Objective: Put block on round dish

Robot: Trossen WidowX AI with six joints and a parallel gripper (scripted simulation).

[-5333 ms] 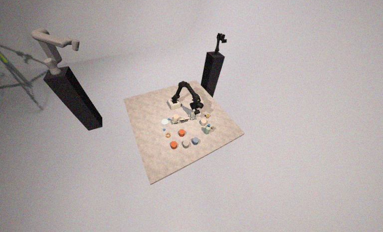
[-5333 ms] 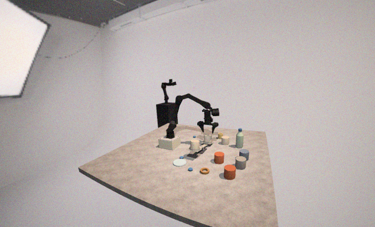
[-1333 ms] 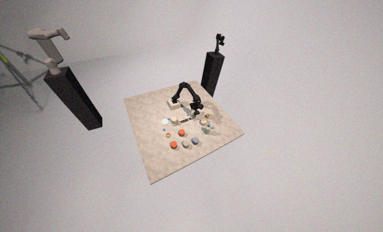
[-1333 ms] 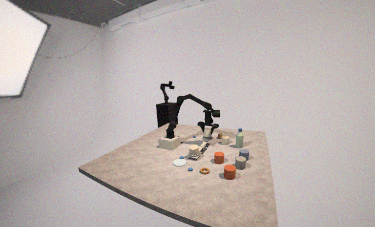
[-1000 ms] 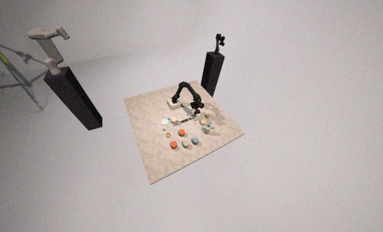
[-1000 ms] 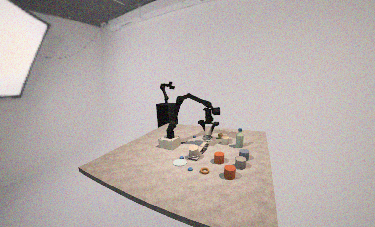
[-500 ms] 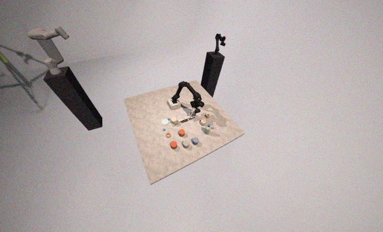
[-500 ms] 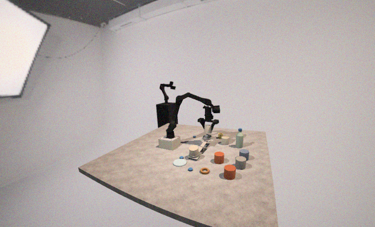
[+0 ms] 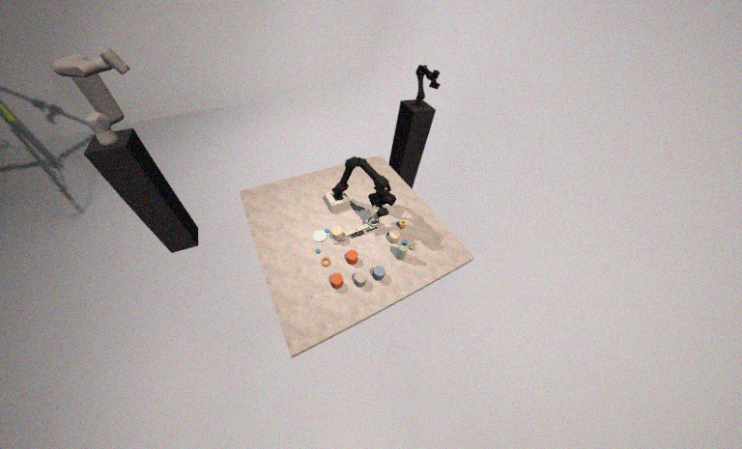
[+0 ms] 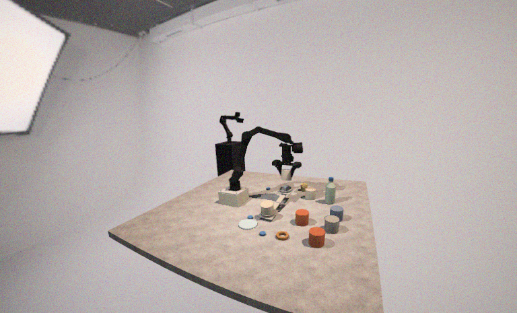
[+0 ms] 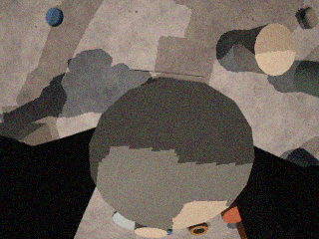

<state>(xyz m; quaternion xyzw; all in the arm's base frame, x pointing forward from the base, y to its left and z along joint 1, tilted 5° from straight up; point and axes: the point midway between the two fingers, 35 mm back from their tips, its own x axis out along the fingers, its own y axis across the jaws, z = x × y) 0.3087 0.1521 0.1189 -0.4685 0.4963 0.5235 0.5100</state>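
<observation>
The shiny block lies 8 cm below my gripper tip and 1 cm to the right of it. The rest, counted from my gripper tip: balance (14 cm to the right, 14 cm below); balance beam (14 cm to the right, 13 cm below); yellow piece (20 cm to the left, 14 cm below, 6 cm ahead).
</observation>
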